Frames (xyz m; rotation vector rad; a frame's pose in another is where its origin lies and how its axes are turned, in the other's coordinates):
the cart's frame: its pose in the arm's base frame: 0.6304 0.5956 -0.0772 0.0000 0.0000 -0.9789
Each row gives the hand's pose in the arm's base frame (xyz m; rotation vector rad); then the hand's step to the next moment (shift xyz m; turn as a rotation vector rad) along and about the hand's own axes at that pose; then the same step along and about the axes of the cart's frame.
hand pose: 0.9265 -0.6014 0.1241 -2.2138 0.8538 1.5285
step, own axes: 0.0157 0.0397 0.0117 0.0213 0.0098 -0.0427
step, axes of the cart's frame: 0.0071 -0.0407 -0.0160 0.0485 0.0041 -0.0028
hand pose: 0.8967 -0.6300 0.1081 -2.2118 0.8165 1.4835
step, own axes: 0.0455 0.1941 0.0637 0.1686 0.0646 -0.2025
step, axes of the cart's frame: 0.0164 -0.1993 -0.0616 0.2606 0.0080 -0.0751
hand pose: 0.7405 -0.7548 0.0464 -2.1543 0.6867 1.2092
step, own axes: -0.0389 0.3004 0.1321 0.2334 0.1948 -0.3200
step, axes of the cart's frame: -0.0701 -0.3099 -0.0907 0.4186 -0.0853 -0.1109
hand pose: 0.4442 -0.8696 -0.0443 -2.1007 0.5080 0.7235
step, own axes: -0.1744 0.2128 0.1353 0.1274 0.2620 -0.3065
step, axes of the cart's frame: -0.1712 -0.2428 -0.0759 0.3640 -0.1966 -0.0875
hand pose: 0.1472 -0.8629 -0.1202 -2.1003 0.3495 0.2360
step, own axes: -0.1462 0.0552 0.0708 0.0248 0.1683 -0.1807
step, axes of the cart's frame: -0.1341 -0.1005 -0.0366 0.1849 -0.1586 -0.0473
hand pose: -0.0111 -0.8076 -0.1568 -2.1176 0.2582 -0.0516
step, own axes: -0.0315 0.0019 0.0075 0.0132 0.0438 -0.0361
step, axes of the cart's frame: -0.0265 -0.0184 -0.0035 0.0462 -0.0302 -0.0186
